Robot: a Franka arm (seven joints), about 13 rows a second.
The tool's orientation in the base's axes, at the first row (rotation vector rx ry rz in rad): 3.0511 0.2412 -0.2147
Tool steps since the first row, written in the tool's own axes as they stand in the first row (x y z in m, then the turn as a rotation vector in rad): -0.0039 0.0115 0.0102 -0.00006 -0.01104 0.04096; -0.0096 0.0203 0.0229 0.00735 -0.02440 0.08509; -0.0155 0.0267 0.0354 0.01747 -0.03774 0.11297; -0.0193 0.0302 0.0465 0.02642 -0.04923 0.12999; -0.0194 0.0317 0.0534 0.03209 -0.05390 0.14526; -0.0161 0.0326 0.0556 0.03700 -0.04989 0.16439; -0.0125 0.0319 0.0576 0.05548 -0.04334 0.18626; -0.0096 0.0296 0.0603 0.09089 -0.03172 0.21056; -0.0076 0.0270 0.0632 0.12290 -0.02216 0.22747
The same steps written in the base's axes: -0.0033 -0.0128 -0.0088 -0.00730 0.00743 -0.04112; -0.0092 -0.0234 -0.0200 -0.00808 0.01800 -0.08660; -0.0156 -0.0316 -0.0311 -0.00405 0.03032 -0.11643; -0.0202 -0.0366 -0.0413 0.00058 0.04156 -0.13524; -0.0210 -0.0386 -0.0480 0.00334 0.04574 -0.15143; -0.0179 -0.0392 -0.0506 0.00624 0.04092 -0.17079; -0.0148 -0.0381 -0.0531 0.02245 0.03543 -0.19465; -0.0126 -0.0357 -0.0563 0.05571 0.02729 -0.22306; -0.0115 -0.0330 -0.0596 0.08630 0.02129 -0.24380
